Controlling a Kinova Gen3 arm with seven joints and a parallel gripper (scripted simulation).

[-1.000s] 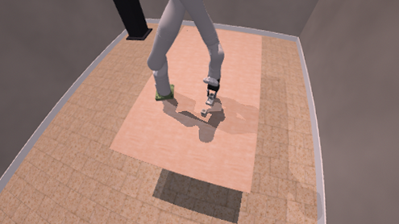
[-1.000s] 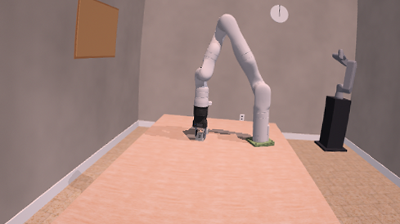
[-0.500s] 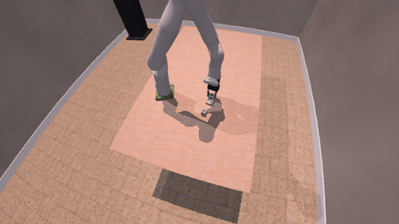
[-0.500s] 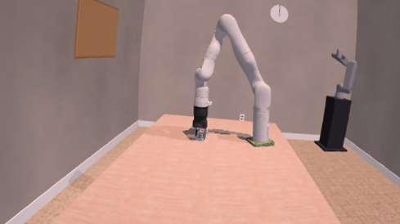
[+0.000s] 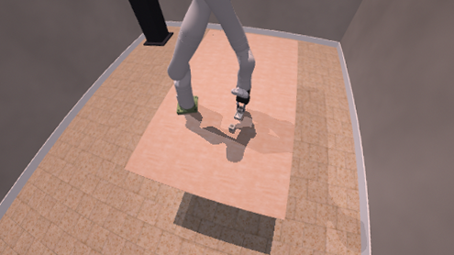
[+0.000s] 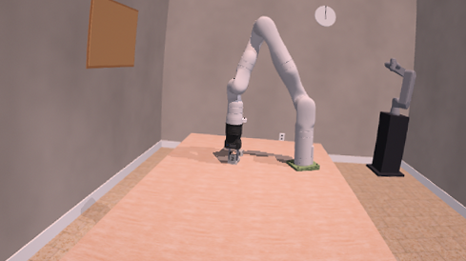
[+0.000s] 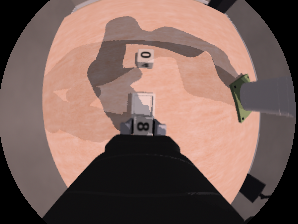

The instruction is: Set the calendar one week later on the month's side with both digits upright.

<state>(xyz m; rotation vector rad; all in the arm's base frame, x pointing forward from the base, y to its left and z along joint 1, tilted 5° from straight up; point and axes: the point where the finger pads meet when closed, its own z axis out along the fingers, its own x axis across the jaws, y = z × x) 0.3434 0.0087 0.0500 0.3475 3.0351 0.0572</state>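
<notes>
The tray is 30 mm below my hand and 20 mm to the right of it.
</notes>
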